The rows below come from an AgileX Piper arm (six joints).
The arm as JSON. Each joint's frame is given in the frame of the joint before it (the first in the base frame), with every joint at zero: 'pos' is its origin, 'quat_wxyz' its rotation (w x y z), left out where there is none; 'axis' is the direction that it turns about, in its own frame. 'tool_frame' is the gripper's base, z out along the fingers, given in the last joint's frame.
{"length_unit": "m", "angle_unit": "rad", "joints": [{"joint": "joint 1", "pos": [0.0, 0.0, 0.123], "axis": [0.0, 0.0, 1.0]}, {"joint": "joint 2", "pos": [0.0, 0.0, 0.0], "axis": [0.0, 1.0, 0.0]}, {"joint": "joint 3", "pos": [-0.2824, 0.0, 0.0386], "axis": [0.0, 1.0, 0.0]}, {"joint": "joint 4", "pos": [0.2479, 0.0, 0.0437], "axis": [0.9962, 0.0, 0.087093]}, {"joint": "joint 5", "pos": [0.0, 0.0, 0.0], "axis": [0.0, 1.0, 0.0]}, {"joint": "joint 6", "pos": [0.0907, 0.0, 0.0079], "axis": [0.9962, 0.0, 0.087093]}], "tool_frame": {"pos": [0.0, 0.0, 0.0], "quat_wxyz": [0.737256, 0.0, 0.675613, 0.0]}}
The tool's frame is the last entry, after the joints.
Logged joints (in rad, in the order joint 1, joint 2, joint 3, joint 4, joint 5, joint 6), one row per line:
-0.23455, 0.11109, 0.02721, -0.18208, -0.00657, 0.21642
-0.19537, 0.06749, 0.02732, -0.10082, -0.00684, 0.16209
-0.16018, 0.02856, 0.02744, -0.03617, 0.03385, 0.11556
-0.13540, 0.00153, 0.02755, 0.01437, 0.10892, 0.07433
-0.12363, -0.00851, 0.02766, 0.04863, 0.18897, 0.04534
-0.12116, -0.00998, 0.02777, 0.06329, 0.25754, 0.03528
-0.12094, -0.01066, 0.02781, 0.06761, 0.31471, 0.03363
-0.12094, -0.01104, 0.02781, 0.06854, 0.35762, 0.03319
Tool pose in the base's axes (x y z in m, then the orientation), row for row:
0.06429, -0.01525, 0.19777, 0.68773, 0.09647, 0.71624, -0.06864
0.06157, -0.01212, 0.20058, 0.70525, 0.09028, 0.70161, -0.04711
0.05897, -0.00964, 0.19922, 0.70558, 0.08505, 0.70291, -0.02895
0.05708, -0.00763, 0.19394, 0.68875, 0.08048, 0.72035, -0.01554
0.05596, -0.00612, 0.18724, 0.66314, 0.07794, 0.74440, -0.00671
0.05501, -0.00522, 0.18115, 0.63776, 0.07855, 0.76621, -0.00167
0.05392, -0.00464, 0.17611, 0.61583, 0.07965, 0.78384, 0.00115
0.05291, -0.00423, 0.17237, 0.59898, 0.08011, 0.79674, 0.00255
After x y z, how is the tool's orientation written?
As a quaternion, w x y z.
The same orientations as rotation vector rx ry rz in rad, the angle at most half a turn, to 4 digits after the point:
0.2159, 1.6031, -0.1536
0.2007, 1.5597, -0.1047
0.1890, 1.5624, -0.0643
0.1801, 1.6117, -0.0348
0.1761, 1.6823, -0.0152
0.1793, 1.7492, -0.0038
0.1835, 1.8054, 0.0026
0.1858, 1.8478, 0.0059

